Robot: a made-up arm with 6 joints.
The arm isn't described. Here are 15 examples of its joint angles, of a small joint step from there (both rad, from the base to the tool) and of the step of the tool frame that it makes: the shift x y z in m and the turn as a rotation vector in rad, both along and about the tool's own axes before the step.
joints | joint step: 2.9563 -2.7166 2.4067 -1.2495 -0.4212 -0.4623 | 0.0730 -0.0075 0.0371 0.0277 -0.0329 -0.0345
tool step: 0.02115 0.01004 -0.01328 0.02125 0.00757 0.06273
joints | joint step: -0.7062 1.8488 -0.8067 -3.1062 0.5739 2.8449 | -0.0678 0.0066 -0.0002 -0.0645 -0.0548 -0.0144
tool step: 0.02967 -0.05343 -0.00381 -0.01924 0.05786 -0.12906
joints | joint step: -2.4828 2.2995 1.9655 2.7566 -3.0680 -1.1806 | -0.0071 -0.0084 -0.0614 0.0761 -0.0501 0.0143
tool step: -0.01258 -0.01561 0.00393 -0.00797 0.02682 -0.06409
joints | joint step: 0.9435 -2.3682 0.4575 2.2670 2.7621 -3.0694 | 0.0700 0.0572 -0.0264 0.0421 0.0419 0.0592
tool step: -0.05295 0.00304 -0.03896 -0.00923 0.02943 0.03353
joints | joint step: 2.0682 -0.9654 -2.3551 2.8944 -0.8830 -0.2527 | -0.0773 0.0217 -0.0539 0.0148 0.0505 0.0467
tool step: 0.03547 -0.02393 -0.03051 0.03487 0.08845 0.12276
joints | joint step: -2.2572 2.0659 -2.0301 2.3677 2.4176 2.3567 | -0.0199 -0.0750 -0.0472 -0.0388 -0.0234 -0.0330
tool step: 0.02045 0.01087 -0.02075 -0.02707 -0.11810 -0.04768
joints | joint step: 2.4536 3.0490 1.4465 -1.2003 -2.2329 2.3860 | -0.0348 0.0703 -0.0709 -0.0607 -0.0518 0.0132
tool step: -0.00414 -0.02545 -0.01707 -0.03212 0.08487 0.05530
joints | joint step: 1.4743 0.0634 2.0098 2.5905 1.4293 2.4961 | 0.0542 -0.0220 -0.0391 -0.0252 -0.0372 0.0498
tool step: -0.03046 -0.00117 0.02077 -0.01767 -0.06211 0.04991
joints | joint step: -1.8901 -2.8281 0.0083 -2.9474 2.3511 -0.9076 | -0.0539 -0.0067 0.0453 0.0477 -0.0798 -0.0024
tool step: -0.00835 -0.01003 -0.00871 0.04714 -0.13689 -0.06203
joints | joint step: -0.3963 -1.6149 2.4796 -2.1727 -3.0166 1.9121 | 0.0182 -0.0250 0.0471 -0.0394 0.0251 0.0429
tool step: 0.01482 -0.01106 0.01008 -0.00130 -0.00585 0.07173
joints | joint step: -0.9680 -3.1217 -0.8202 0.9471 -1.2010 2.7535 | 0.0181 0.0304 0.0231 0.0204 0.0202 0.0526
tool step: -0.01584 0.02327 -0.02594 0.00260 -0.06460 0.02148
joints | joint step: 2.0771 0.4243 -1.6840 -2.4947 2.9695 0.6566 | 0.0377 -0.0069 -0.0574 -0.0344 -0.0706 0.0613
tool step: -0.02330 0.00544 -0.00084 -0.00094 0.00428 0.08655
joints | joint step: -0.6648 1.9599 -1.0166 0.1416 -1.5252 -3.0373 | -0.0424 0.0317 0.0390 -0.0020 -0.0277 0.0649
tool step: 0.01115 0.03510 -0.03152 0.01891 -0.04032 0.01935
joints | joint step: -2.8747 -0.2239 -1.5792 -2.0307 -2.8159 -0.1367 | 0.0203 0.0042 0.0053 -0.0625 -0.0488 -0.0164
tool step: -0.01483 0.00600 -0.00083 0.00221 -0.03587 0.05292
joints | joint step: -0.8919 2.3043 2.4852 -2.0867 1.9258 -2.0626 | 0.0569 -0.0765 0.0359 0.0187 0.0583 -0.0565
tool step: -0.04100 0.03462 -0.00700 -0.09922 -0.08368 -0.05729
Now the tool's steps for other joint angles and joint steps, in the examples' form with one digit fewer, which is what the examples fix.
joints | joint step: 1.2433 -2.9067 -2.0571 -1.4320 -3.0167 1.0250 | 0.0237 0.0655 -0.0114 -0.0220 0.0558 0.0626
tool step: -0.0030 -0.0104 0.0342 0.0609 -0.0269 0.0877
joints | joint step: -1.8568 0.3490 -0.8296 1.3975 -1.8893 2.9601 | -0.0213 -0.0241 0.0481 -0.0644 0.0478 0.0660
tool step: -0.0173 -0.0188 -0.0036 0.0943 -0.0487 0.0695
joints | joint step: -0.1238 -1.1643 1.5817 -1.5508 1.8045 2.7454 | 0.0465 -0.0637 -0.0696 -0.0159 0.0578 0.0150
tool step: -0.0528 0.0188 0.0278 0.0721 -0.0139 0.1363
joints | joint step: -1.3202 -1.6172 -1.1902 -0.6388 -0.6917 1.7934 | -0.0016 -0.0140 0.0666 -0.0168 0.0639 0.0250
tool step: 0.0093 -0.0360 -0.0037 0.1107 0.0093 0.0326
